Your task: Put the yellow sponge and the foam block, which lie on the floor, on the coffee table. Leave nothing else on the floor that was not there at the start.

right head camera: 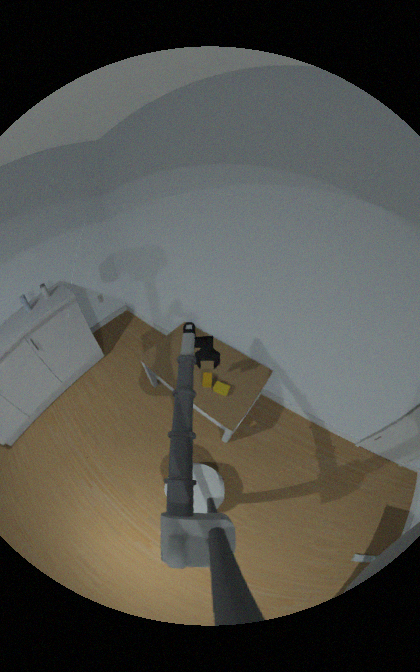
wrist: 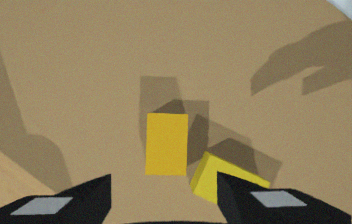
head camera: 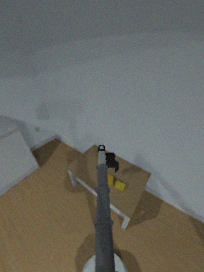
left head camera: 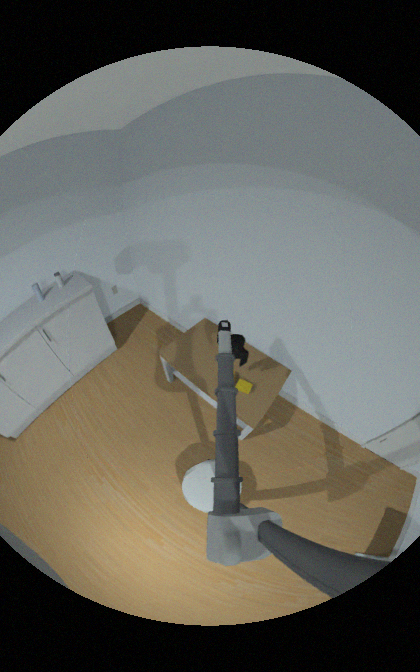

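Where they show: gripper, fingertip midpoint: [right head camera: 206, 366] [wrist: 164, 189] [head camera: 110, 171]; robot's base, origin of the base link: [right head camera: 195, 488].
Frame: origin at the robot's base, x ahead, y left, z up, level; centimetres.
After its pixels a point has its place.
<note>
An orange-yellow block [head camera: 110, 179] {x 73.1, y -9.0, z 46.8 cm} [right head camera: 207, 380] {x 71.8, y -9.3, z 46.8 cm} [wrist: 166, 145] {x 73.7, y -8.9, z 46.8 cm} and a lemon-yellow block [head camera: 120, 185] {x 65.9, y -18.8, z 46.8 cm} [left head camera: 244, 386] [right head camera: 221, 388] {x 65.5, y -18.4, z 46.8 cm} [wrist: 209, 174] {x 69.2, y -15.1, z 46.8 cm} lie close together on the brown coffee table [head camera: 135, 197] {x 55.1, y -32.6, z 42.2 cm} [left head camera: 265, 392] [right head camera: 242, 400] {x 58.3, y -32.3, z 42.3 cm} [wrist: 75, 50] {x 89.5, y 5.9, z 42.3 cm}. I cannot tell by colour which is the sponge and which the foam block. My gripper [right head camera: 208, 366] {x 72.3, y -8.7, z 62.0 cm} [wrist: 164, 189] {x 72.3, y -8.7, z 62.0 cm} is open and empty, above the table on the wall side of the blocks. In the wrist view the orange-yellow block lies ahead between the finger lines, and the right finger hides part of the lemon-yellow one. In the left head view the arm hides most of the orange-yellow block.
The table stands against the grey wall [head camera: 130, 100] {x 111.2, y -29.3, z 120.1 cm} [left head camera: 300, 280]. A white cabinet [head camera: 15, 155] {x 109.9, y 120.0, z 48.9 cm} [left head camera: 75, 335] [right head camera: 60, 345] {x 96.8, y 129.5, z 50.4 cm} with two small cylinders [left head camera: 38, 291] [left head camera: 59, 280] stands at the left. A low white unit [left head camera: 400, 440] [right head camera: 392, 435] {x 1.7, y -167.9, z 37.9 cm} is at the right. A small white piece [right head camera: 363, 557] shows at the lower right.
</note>
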